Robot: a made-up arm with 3 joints.
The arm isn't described. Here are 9 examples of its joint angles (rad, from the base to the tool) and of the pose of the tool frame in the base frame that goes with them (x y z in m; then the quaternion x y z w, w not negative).
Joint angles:
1: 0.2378 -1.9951 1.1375
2: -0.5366 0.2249 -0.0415
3: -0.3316 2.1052 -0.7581
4: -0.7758 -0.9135 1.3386
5: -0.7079 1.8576 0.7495
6: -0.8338 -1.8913 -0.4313
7: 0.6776 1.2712 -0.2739
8: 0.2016 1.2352 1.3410
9: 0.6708 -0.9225 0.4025
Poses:
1: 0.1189 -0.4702 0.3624 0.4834 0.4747 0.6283 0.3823
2: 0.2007 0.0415 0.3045 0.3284 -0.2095 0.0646 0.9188
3: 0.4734 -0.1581 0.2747 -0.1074 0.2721 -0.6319 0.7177
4: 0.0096 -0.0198 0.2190 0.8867 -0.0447 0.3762 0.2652
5: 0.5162 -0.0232 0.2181 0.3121 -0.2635 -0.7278 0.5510
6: 0.1687 -0.1753 0.0864 0.1974 -0.5214 0.7752 0.2970
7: 0.3981 -0.1539 0.3438 -0.4074 -0.2320 -0.3127 0.8261
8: 0.4694 -0.0651 0.2698 0.3703 -0.6168 -0.2759 0.6374
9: 0.0555 -0.2832 0.4105 0.1017 0.1448 0.5548 0.8129
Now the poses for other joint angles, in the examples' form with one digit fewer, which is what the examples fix.
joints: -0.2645 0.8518 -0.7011
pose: 0.317 -0.007 0.323 -0.127 0.004 -0.142 0.982
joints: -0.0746 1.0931 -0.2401
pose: 0.368 -0.039 0.292 -0.051 -0.124 -0.296 0.946
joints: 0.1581 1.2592 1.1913
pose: 0.467 -0.066 0.266 0.331 -0.585 -0.311 0.672
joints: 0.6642 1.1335 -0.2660
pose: 0.375 -0.141 0.333 -0.399 -0.219 -0.251 0.854
